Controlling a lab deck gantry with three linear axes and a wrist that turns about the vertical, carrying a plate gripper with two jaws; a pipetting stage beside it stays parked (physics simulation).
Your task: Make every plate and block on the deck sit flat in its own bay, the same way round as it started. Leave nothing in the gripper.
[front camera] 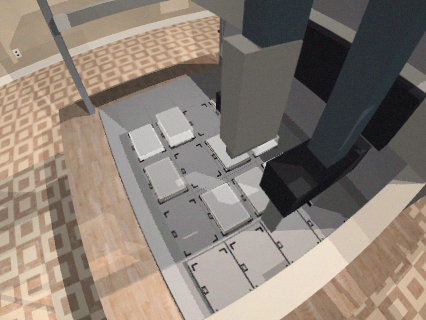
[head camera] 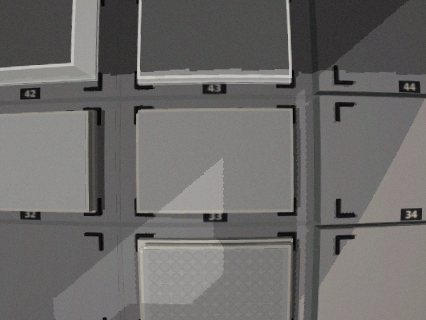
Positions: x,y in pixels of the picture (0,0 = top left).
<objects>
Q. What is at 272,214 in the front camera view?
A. My gripper.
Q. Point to a bay 24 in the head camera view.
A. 374,268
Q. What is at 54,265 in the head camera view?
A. A bay 22.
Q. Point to a bay 24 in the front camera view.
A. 254,248
</objects>
